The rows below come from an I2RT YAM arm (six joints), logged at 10 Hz.
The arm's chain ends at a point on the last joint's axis. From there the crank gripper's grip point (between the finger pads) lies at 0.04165 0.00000 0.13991 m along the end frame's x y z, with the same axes.
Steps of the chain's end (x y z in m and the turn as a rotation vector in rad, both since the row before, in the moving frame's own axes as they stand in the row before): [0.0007 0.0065 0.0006 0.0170 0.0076 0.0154]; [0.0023 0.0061 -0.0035 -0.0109 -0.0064 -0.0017]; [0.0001 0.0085 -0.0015 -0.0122 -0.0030 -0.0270]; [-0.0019 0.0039 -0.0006 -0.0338 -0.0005 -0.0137]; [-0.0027 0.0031 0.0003 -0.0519 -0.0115 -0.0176]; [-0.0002 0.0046 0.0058 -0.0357 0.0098 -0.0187]
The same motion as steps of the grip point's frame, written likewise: [0.0018 0.0048 0.0003 0.0170 0.0076 0.0154]; [0.0014 0.0076 -0.0032 -0.0109 -0.0064 -0.0017]; [-0.0003 0.0091 -0.0014 -0.0122 -0.0030 -0.0270]; [-0.0019 0.0081 -0.0006 -0.0338 -0.0005 -0.0137]; [-0.0043 0.0097 0.0006 -0.0519 -0.0115 -0.0176]; [0.0012 0.0088 0.0053 -0.0357 0.0098 -0.0187]
